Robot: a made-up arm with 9 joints.
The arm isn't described. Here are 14 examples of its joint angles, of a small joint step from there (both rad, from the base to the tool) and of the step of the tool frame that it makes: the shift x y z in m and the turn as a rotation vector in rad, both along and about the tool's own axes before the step.
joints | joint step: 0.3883 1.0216 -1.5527 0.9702 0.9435 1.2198 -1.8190 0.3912 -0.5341 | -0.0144 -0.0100 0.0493 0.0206 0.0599 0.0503 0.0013 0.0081 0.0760
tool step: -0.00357 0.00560 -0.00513 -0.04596 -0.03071 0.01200
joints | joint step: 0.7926 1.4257 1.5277 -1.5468 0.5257 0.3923 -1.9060 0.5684 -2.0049 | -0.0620 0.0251 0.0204 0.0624 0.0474 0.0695 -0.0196 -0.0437 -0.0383
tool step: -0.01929 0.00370 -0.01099 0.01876 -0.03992 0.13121
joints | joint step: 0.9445 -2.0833 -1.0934 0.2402 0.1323 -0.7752 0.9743 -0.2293 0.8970 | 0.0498 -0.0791 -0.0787 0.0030 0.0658 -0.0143 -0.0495 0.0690 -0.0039
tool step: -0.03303 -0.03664 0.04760 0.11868 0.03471 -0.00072
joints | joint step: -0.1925 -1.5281 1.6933 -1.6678 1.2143 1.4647 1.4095 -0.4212 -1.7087 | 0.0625 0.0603 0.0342 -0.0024 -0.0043 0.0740 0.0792 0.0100 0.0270
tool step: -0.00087 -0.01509 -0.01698 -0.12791 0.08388 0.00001
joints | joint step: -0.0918 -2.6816 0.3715 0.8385 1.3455 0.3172 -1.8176 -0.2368 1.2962 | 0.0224 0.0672 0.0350 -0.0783 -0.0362 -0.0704 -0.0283 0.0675 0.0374
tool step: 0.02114 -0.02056 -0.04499 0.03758 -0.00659 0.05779
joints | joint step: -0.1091 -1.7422 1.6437 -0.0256 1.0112 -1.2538 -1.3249 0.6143 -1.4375 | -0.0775 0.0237 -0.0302 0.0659 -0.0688 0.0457 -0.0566 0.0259 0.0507
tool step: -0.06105 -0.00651 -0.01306 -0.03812 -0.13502 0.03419
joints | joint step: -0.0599 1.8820 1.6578 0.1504 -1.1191 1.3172 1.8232 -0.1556 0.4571 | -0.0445 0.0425 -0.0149 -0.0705 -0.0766 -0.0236 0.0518 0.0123 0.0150
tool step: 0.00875 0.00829 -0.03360 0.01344 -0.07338 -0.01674
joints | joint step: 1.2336 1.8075 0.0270 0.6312 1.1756 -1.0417 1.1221 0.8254 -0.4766 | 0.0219 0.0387 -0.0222 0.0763 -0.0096 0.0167 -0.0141 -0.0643 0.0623
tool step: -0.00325 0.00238 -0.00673 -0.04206 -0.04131 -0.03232
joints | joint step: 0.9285 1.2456 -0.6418 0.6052 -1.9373 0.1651 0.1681 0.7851 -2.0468 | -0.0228 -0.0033 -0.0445 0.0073 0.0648 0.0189 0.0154 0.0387 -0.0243
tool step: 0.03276 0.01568 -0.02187 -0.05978 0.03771 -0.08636
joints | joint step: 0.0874 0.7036 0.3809 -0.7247 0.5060 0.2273 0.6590 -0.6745 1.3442 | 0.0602 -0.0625 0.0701 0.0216 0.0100 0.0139 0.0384 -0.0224 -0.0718
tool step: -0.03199 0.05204 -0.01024 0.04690 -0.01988 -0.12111
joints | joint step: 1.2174 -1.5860 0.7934 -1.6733 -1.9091 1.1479 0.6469 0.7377 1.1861 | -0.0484 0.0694 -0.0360 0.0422 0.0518 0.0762 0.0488 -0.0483 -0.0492
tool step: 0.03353 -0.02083 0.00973 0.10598 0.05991 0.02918
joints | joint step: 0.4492 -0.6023 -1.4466 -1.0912 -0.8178 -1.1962 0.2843 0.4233 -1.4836 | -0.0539 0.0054 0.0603 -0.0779 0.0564 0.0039 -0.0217 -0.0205 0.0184
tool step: -0.00754 0.01800 -0.03381 -0.14219 -0.11014 -0.00809
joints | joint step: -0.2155 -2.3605 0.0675 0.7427 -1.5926 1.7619 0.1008 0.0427 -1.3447 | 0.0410 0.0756 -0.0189 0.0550 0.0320 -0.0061 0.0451 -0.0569 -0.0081
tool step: 0.03944 0.01754 -0.03337 -0.05877 -0.04526 -0.12012
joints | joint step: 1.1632 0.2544 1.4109 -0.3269 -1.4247 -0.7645 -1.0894 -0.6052 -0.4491 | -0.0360 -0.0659 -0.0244 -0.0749 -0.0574 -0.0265 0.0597 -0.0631 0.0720
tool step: 0.00839 0.02957 -0.00977 -0.20811 -0.03402 -0.12966
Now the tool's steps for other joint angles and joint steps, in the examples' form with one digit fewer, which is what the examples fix.
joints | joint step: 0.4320 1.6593 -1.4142 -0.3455 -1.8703 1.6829 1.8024 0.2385 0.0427 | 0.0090 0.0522 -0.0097 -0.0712 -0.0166 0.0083 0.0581 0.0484 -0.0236
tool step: 0.0183 0.0324 0.0004 0.0309 0.0437 -0.0308
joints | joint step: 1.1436 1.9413 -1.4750 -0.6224 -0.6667 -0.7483 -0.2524 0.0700 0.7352 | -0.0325 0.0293 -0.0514 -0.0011 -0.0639 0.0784 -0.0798 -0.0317 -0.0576
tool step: 0.0063 -0.0331 -0.0145 0.2088 -0.0035 -0.1178
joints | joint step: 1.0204 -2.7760 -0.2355 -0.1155 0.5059 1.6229 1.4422 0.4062 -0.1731 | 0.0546 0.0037 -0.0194 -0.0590 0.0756 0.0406 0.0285 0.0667 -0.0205
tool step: 0.0364 -0.0416 0.0435 0.1189 0.0789 0.0198
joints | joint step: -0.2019 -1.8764 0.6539 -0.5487 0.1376 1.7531 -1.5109 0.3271 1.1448 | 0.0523 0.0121 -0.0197 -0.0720 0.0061 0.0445 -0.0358 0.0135 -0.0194
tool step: -0.0103 0.0346 -0.0087 -0.0830 -0.0119 -0.0800
